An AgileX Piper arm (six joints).
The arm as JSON. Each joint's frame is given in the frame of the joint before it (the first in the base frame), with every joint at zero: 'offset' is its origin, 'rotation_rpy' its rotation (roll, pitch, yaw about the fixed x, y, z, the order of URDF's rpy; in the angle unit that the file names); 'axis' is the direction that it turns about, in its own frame. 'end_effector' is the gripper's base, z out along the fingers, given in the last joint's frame.
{
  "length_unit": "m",
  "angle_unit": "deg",
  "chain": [
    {
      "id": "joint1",
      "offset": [
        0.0,
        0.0,
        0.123
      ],
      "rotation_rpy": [
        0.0,
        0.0,
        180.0
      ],
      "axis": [
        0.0,
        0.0,
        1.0
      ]
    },
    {
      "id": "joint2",
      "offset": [
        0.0,
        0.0,
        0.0
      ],
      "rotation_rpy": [
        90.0,
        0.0,
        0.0
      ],
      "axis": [
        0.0,
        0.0,
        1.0
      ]
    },
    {
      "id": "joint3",
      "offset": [
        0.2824,
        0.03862,
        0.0
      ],
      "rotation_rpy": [
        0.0,
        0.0,
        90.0
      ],
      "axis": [
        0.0,
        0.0,
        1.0
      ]
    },
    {
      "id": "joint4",
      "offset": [
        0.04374,
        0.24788,
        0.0
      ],
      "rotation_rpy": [
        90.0,
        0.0,
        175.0
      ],
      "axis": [
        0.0,
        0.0,
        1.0
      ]
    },
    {
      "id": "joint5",
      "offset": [
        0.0,
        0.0,
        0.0
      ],
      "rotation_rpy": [
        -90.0,
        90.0,
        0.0
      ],
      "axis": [
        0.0,
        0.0,
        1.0
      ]
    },
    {
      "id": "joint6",
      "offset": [
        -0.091,
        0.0,
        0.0
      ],
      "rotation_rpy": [
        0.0,
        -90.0,
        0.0
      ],
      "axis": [
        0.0,
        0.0,
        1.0
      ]
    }
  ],
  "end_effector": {
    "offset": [
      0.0,
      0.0,
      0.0
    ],
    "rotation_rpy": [
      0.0,
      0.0,
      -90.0
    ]
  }
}
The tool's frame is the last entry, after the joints.
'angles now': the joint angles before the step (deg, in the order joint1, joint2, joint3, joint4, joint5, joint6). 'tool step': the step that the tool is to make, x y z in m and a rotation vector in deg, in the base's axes. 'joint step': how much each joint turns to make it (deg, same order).
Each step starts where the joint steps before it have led.
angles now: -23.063 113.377 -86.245 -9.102 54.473 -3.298
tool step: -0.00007 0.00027 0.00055 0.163 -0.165 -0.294
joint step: 0.000 -0.083 0.000 0.174 0.025 0.234
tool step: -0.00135 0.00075 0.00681 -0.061 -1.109 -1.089
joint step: 0.001 -0.962 0.001 0.128 0.052 1.077
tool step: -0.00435 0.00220 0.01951 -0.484 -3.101 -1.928
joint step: -0.001 -2.788 0.041 0.247 -0.059 1.942
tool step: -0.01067 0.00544 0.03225 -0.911 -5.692 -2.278
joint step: 0.000 -5.201 0.873 0.544 -0.994 2.427
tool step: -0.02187 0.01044 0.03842 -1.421 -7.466 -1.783
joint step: 0.000 -7.809 2.916 0.591 -2.320 2.209
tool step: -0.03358 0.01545 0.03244 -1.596 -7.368 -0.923
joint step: 0.000 -9.633 5.468 0.551 -3.123 1.495
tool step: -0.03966 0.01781 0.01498 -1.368 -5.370 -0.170
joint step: -0.001 -10.042 7.805 0.391 -3.205 0.673
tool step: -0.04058 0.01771 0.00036 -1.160 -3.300 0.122
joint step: 0.002 -9.813 8.626 0.084 -2.303 0.189
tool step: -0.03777 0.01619 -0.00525 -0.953 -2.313 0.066
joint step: -0.003 -9.245 7.557 0.005 -0.816 0.032
